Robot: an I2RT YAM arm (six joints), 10 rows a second.
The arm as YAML. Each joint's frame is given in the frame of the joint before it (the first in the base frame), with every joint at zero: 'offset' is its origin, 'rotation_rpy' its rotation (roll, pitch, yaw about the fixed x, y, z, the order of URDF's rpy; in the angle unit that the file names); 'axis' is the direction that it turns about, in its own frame. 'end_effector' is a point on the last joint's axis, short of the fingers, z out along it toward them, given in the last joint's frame.
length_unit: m
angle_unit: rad
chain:
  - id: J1
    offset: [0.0, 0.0, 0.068]
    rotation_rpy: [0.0, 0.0, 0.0]
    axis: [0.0, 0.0, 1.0]
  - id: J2
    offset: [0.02, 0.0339, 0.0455]
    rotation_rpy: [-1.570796, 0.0, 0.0]
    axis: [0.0, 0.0, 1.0]
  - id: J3
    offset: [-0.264, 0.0, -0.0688]
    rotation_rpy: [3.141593, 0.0, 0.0]
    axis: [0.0, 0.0, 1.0]
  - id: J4
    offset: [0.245, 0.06, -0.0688]
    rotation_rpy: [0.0, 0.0, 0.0]
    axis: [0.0, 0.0, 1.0]
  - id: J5
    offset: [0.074, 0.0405, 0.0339]
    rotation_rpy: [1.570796, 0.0, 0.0]
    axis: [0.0, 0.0, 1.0]
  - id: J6
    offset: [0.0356, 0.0, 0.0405]
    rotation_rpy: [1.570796, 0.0, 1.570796]
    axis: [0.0, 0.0, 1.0]
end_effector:
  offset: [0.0, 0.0, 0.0]
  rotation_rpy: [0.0, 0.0, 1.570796]
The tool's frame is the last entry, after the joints.
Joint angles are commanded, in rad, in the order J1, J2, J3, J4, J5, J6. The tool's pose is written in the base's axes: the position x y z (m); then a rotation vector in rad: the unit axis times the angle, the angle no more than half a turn. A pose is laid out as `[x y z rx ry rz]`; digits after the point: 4 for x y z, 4 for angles.
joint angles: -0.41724 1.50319 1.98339 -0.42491 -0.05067 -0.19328
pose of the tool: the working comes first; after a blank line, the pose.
Where each joint sits with the arm in this pose, in the base's axes (m; each line is computed from the numbers above, not from the rounded line before):
J1: 0.0000 0.0000 0.0680
J2: 0.0320 0.0229 0.1135
J3: -0.0122 -0.0328 0.3769
J4: 0.1890 -0.0467 0.5433
J5: 0.2408 -0.1067 0.5878
J6: 0.2760 -0.1204 0.5493
the tool: 0.2760 -0.1204 0.5493

[0.2760 -0.1204 0.5493 0.1304 1.5268 -0.4495]
